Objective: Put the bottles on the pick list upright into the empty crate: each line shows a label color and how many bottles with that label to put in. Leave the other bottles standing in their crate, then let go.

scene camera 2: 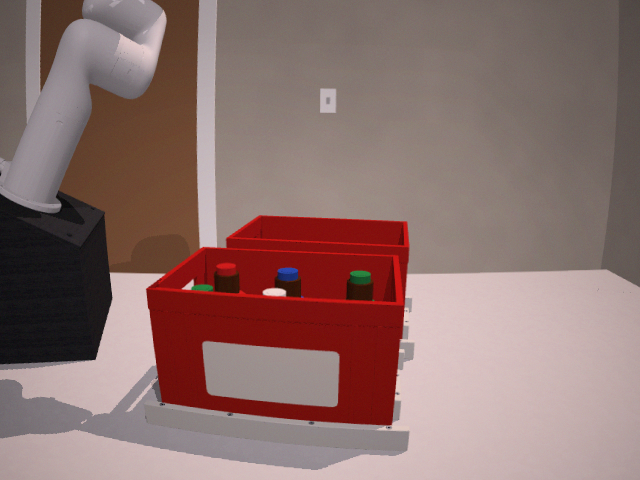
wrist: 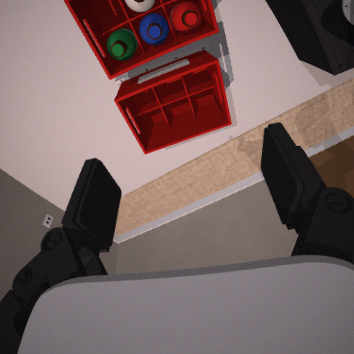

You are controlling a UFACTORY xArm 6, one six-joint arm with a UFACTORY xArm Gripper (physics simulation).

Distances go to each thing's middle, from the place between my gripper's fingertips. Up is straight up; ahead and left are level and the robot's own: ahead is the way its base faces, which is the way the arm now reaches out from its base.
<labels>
The red-capped bottle (scene camera 2: 226, 279) is 51 cm below my hand, 9 cm behind it and 1 cm to the right of it.
</labels>
